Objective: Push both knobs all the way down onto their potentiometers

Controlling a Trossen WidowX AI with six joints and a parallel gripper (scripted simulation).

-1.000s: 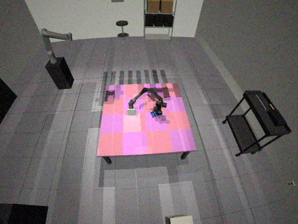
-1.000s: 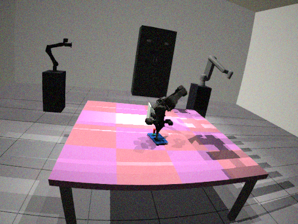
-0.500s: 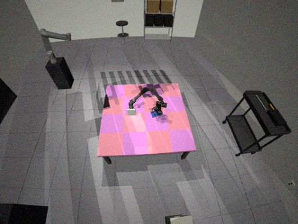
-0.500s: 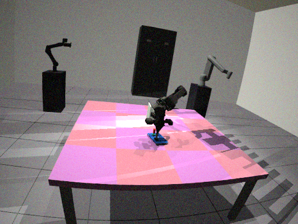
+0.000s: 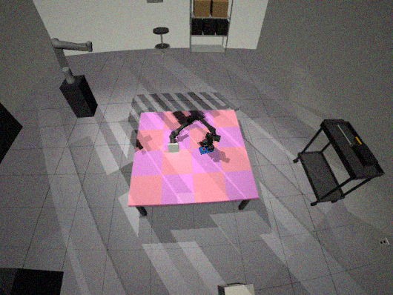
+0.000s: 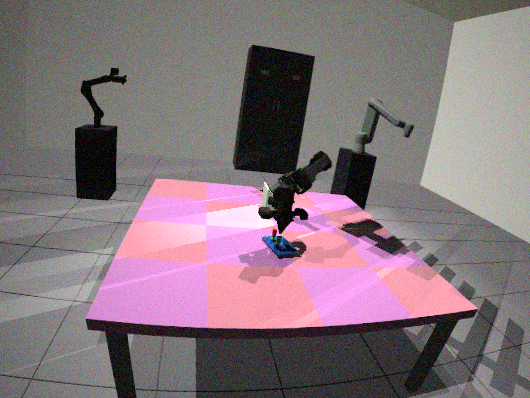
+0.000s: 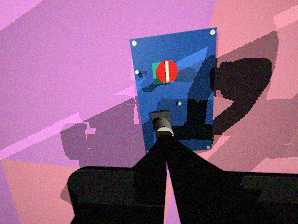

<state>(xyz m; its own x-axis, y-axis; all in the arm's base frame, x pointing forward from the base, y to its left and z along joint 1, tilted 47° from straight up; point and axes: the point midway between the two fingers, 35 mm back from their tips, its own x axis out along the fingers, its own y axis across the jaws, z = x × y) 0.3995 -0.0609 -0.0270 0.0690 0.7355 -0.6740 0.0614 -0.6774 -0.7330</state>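
The red knob is 60 mm behind my gripper tip and 20 mm below it.
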